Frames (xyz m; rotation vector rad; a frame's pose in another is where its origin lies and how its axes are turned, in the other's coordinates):
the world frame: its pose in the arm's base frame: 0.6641 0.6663 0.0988 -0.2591 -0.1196 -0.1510
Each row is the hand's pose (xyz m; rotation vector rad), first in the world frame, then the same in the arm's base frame.
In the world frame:
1: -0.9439 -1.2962 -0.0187 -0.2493 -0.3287 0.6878
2: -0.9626 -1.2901 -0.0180 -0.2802 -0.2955 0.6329
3: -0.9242 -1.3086 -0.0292 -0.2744 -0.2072 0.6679
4: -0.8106 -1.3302 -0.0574 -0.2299 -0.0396 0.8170
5: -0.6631 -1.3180 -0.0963 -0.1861 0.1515 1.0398
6: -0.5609 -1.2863 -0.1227 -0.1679 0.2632 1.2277
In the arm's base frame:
1: -0.4729 -0.4515 0.2700 -0.5580 -0.3310 0.5666
2: -0.4903 -0.4430 0.2667 -0.5852 -0.3039 0.5056
3: -0.4545 -0.4687 0.2657 -0.5741 -0.2120 0.5284
4: -0.3438 -0.5119 0.2595 -0.5204 -0.0282 0.6561
5: -0.1932 -0.5301 0.2394 -0.4641 0.1888 0.8541
6: -0.0851 -0.5204 0.2203 -0.4368 0.3245 1.0269

